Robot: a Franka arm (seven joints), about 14 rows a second.
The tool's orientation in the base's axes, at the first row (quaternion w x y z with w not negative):
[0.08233, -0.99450, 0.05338, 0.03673]
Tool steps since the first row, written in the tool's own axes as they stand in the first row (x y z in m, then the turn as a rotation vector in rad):
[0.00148, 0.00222, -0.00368, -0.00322, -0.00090, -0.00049]
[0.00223, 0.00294, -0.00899, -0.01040, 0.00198, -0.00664]
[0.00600, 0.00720, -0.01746, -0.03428, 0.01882, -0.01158]
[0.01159, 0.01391, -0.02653, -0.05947, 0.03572, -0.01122]
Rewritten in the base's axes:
[0.00145, -0.00294, 0.00314, -0.00306, 0.00112, 0.00089]
[0.00246, -0.00461, 0.00819, -0.01011, -0.00201, 0.00707]
[0.00626, -0.01059, 0.01553, -0.03536, -0.01697, 0.01119]
[0.01164, -0.01925, 0.02293, -0.06226, -0.03096, 0.01020]

